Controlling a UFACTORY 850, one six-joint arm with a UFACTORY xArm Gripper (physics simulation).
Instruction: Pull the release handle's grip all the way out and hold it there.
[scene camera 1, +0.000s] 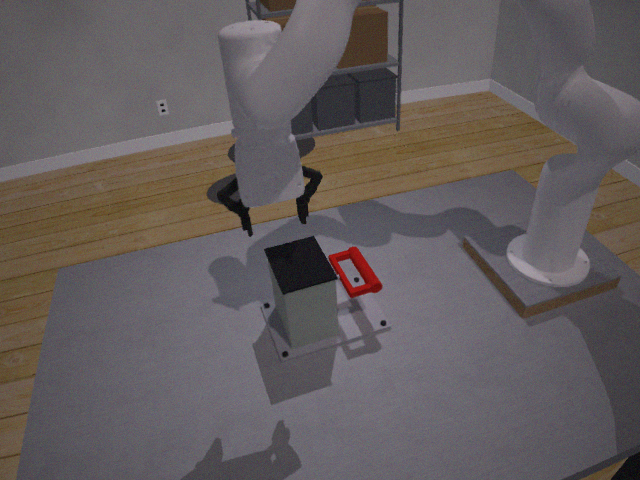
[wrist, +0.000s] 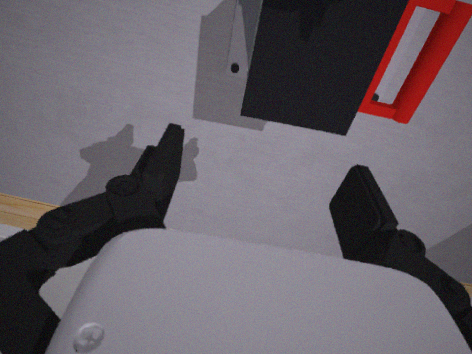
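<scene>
The red release handle is a rectangular loop with a thick grip bar. It sticks out from the side of a pale green box with a black top, on the side facing the robot's base. The box stands on a light base plate with dark bolts. My gripper is open and empty. It hangs above and behind the box in the scene view, apart from the handle. In the wrist view the handle is at the upper right, beyond the right finger, and part of it is cut off.
The grey table carries the box. The robot's base stands on a raised wood-edged block at the right. A metal shelf rack with boxes stands behind the table on the wooden floor. The tall box stands beside the handle.
</scene>
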